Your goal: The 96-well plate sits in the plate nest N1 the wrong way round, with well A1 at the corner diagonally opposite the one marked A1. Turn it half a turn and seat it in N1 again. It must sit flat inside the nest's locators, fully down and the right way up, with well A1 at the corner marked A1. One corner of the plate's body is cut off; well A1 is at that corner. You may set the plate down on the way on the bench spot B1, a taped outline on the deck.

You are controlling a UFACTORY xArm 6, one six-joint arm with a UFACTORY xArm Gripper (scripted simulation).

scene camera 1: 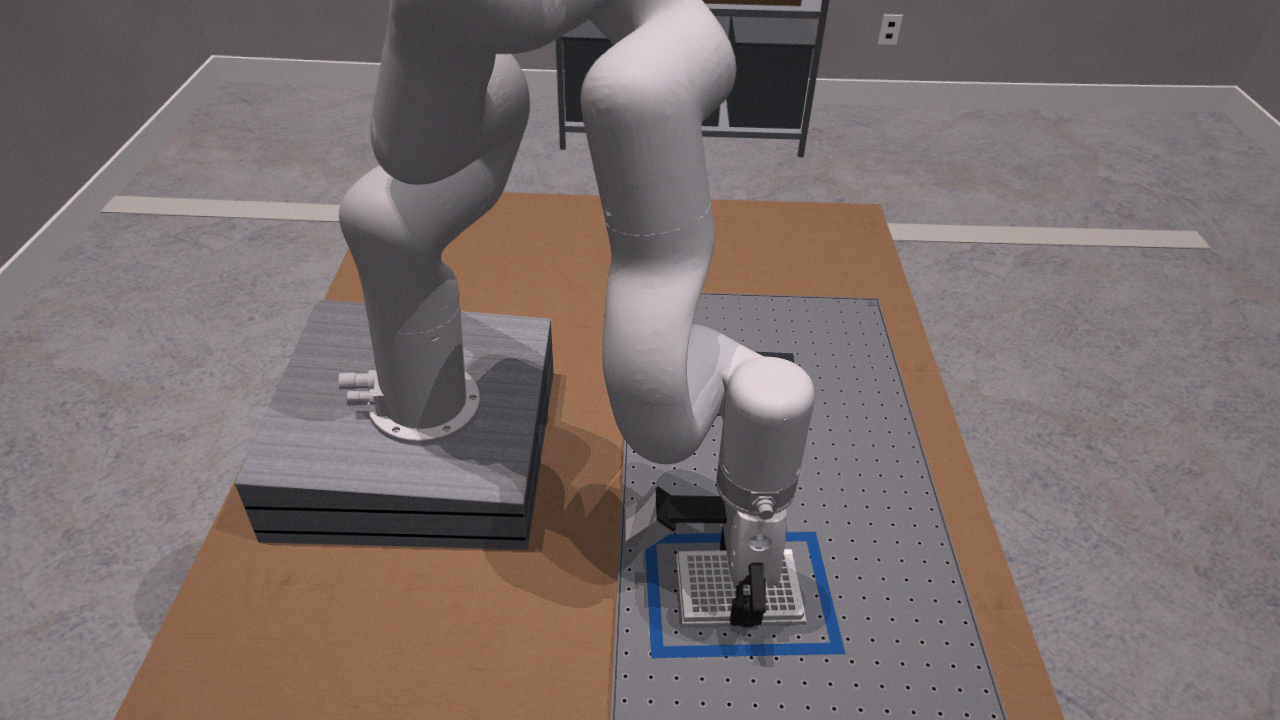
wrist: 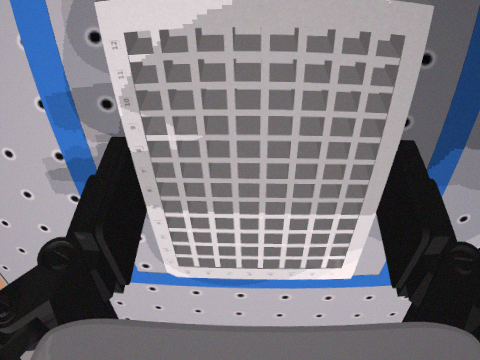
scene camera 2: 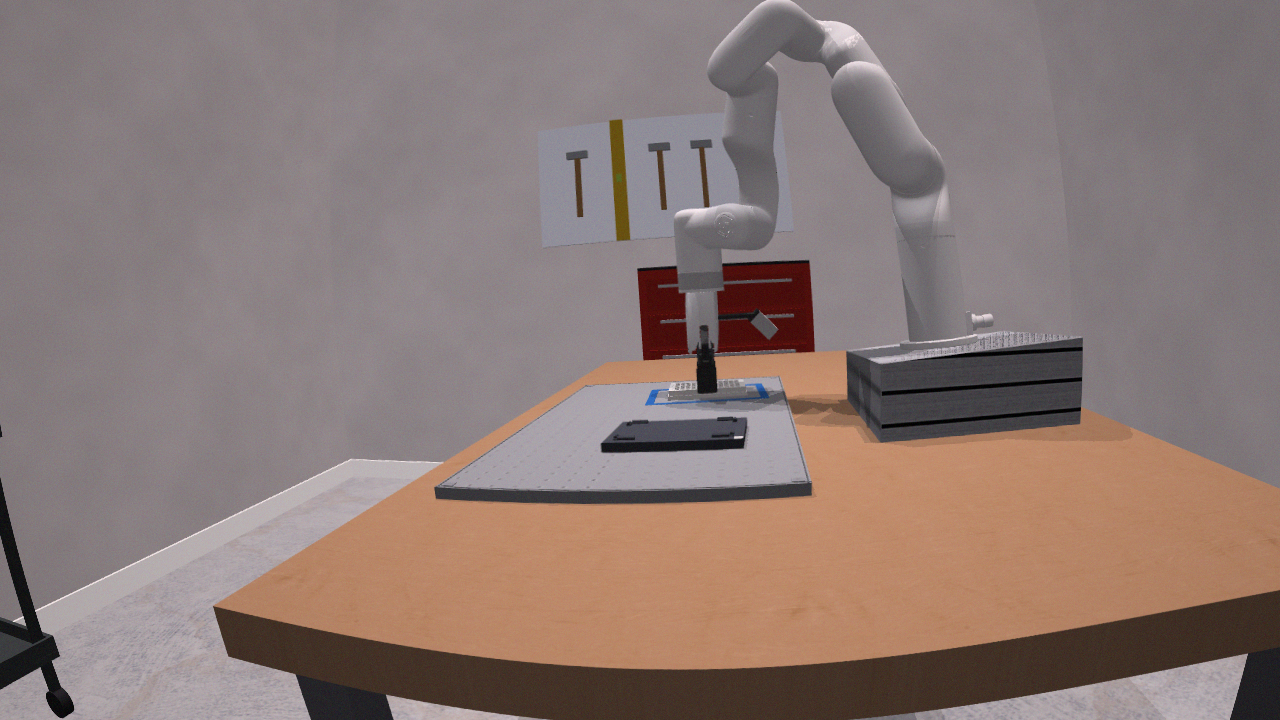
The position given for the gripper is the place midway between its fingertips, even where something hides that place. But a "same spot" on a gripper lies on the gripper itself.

The gripper shows in scene camera 1 (739, 585), in the wrist view and in scene camera 2. A white 96-well plate shows in scene camera 1, in the wrist view (245, 200) and in scene camera 2. The same spot on the gripper: (wrist: 99, 252) is (scene camera 2: 714, 361). One and the same spot on the white 96-well plate: (scene camera 1: 703, 576) is (scene camera 2: 731, 384).
